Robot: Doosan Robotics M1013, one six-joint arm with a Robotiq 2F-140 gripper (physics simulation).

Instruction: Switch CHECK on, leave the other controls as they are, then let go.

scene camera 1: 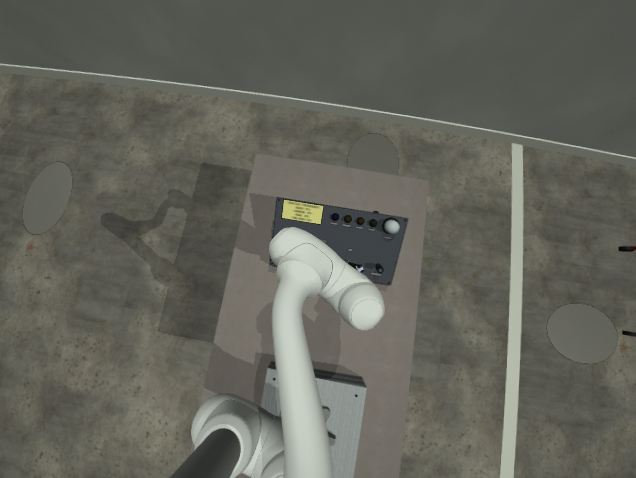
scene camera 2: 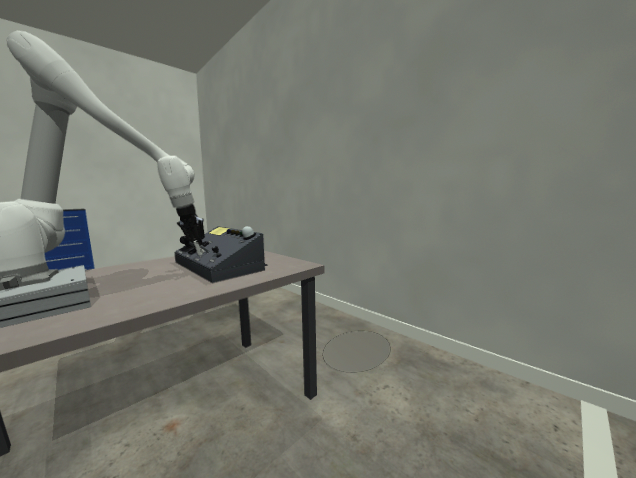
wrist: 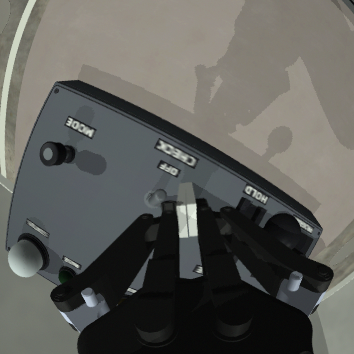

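The dark sloped console stands on the table. The CHECK label and the OFF label show in the wrist view. The small metallic CHECK toggle is below them in that view. Its lean is hard to tell. My gripper is shut and empty. Its pale fingertips are together over the panel, just right of the toggle in the wrist view. Contact cannot be told. In scene camera 1 the arm hides most of the gripper and the toggle.
The MODE knob is left of CHECK in the wrist view. The HOLD control and a black knob are right. A white dome and a yellow label are on the console.
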